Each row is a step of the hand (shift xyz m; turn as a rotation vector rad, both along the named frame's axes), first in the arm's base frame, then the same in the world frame.
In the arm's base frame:
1: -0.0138 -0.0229 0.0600 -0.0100 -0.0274 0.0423
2: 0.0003 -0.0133 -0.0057 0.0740 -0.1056 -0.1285
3: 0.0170 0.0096 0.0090 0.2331 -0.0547 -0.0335
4: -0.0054 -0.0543 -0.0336 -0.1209 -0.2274 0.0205
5: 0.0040 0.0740 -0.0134 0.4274 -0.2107 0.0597
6: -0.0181 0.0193 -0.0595 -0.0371 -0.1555 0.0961
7: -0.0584 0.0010 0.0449 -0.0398 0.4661 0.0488
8: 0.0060 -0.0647 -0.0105 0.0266 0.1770 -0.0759
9: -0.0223 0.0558 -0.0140 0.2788 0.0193 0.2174
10: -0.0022 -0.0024 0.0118 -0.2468 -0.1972 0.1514
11: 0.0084 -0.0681 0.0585 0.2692 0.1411 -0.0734
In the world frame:
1: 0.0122 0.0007 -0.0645 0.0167 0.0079 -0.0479
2: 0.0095 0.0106 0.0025 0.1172 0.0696 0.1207
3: 0.0052 -0.0209 -0.0006 0.1950 -0.1045 0.0974
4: 0.0334 0.0517 0.0177 0.0864 0.2187 -0.1070
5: -0.0525 -0.0454 0.0292 0.4481 -0.1670 0.0441
6: -0.0311 0.0224 0.0526 0.0964 0.0879 -0.1333
7: -0.0367 0.0203 -0.0606 -0.3644 -0.2948 0.0395
8: 0.0506 0.0420 -0.0019 -0.1177 -0.1028 0.1157
9: -0.0571 -0.0161 0.0171 0.1917 -0.2795 -0.1023
10: 0.0012 -0.0016 -0.0121 -0.0105 0.2311 -0.2631
11: 0.0602 0.0160 -0.0652 0.0729 -0.2396 0.1871

